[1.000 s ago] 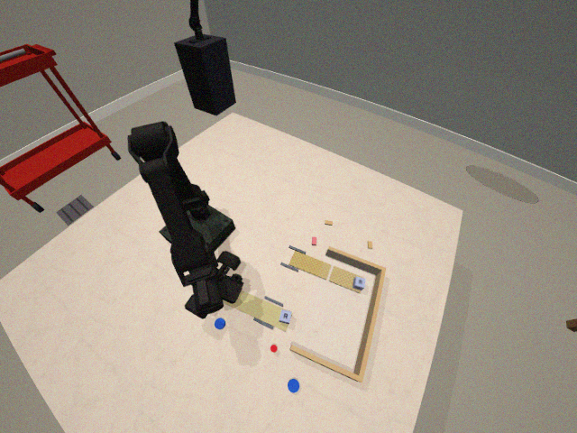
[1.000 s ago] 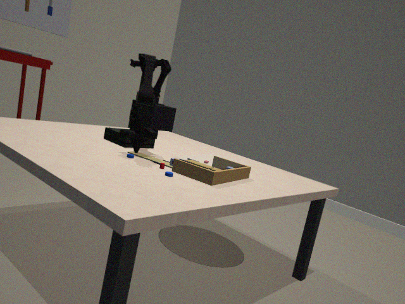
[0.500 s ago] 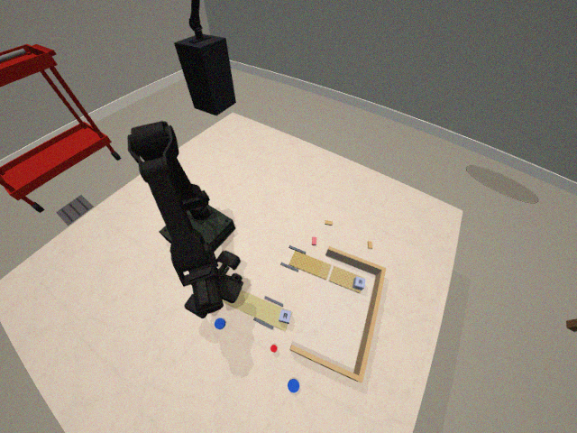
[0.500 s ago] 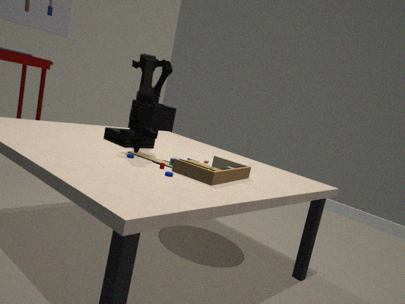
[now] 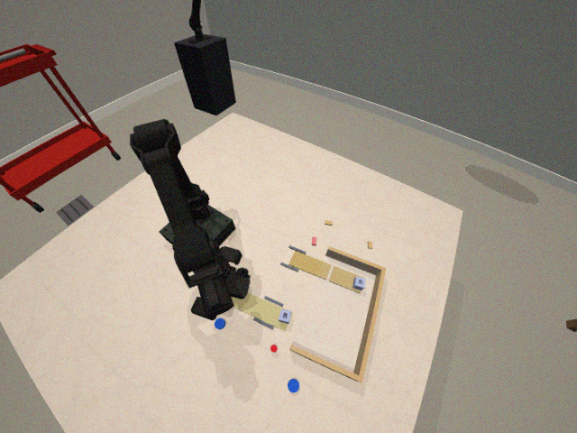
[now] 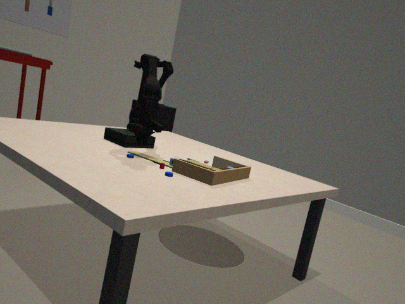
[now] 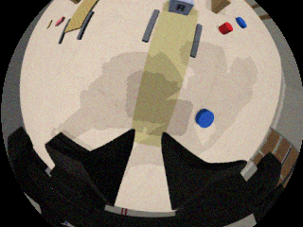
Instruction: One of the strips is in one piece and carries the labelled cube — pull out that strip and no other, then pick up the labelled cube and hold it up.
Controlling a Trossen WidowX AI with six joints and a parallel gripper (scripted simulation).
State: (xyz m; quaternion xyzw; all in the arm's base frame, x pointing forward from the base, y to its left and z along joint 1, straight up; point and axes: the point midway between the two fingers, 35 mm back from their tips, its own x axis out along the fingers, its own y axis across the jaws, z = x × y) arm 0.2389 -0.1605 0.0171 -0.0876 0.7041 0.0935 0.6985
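Right now the red disc is 200 mm ahead of my gripper tip, 60 mm to the right of it and 30 mm below it. The rest, counted from my gripper tip: pink block: 150 mm ahead, 300 mm to the left, 40 mm below.
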